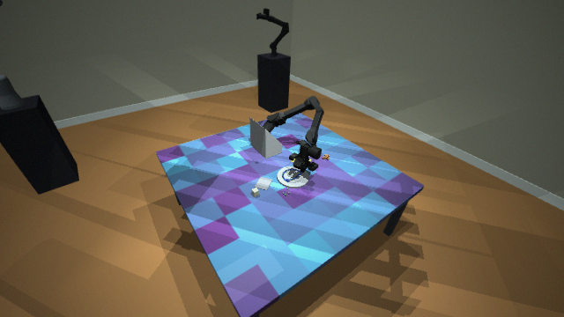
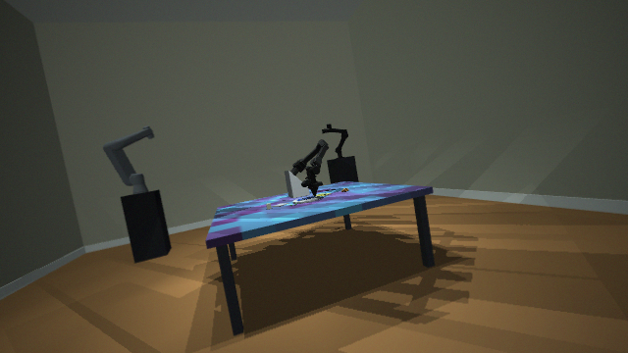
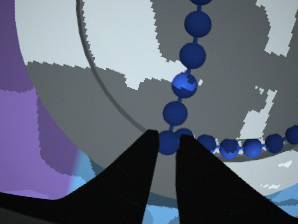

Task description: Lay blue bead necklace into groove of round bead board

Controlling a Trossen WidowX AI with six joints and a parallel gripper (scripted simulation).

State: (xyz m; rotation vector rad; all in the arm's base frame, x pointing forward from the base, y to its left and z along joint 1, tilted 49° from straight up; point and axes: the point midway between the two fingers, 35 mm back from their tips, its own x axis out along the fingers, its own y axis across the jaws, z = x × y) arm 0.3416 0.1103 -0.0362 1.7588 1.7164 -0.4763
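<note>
Now: gripper tip 2 cm past the round white bead board, 6 cm to the left of it and 1 cm above it. Also, from my gripper tip: cream cube 3 cm behind, 34 cm to the right; then yellow patch 12 cm behind, 10 cm to the left, 2 cm below; then flat grey square 8 cm behind, 24 cm to the right, 2 cm below.
</note>
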